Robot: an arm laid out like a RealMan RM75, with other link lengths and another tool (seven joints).
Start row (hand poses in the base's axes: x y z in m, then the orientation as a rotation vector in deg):
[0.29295 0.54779 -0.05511 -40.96 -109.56 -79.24]
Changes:
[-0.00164 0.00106 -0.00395 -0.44 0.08 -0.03]
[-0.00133 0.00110 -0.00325 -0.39 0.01 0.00]
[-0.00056 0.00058 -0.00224 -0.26 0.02 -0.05]
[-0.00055 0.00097 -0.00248 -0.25 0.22 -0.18]
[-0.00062 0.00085 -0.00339 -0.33 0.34 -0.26]
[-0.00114 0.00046 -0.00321 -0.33 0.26 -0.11]
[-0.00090 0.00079 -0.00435 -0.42 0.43 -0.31]
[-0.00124 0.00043 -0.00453 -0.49 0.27 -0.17]
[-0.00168 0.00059 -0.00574 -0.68 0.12 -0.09]
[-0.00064 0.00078 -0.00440 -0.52 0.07 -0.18]
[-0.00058 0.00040 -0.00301 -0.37 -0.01 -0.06]
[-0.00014 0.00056 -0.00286 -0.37 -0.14 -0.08]
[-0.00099 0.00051 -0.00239 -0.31 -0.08 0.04]
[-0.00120 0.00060 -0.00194 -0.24 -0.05 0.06]
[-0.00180 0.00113 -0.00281 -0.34 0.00 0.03]
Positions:
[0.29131 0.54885 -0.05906 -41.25 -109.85 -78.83]
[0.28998 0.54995 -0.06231 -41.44 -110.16 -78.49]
[0.28942 0.55053 -0.06455 -41.63 -110.35 -78.28]
[0.28887 0.55150 -0.06703 -42.06 -110.36 -78.04]
[0.28825 0.55235 -0.07042 -42.68 -110.33 -77.70]
[0.28711 0.55281 -0.07363 -43.10 -110.38 -77.32]
[0.28621 0.55360 -0.07798 -43.86 -110.34 -76.87]
[0.28497 0.55403 -0.08251 -44.42 -110.50 -76.38]
[0.28329 0.55462 -0.08825 -44.91 -110.94 -75.77]
[0.28265 0.55540 -0.09265 -45.39 -111.27 -75.38]
[0.28207 0.55580 -0.09566 -45.63 -111.56 -75.10]
[0.28193 0.55636 -0.09852 -45.82 -111.95 -74.91]
[0.28094 0.55687 -0.10091 -45.89 -112.27 -74.66]
[0.27974 0.55747 -0.10285 -45.92 -112.51 -74.45]
[0.27794 0.55860 -0.10566 -46.05 -112.79 -74.13]

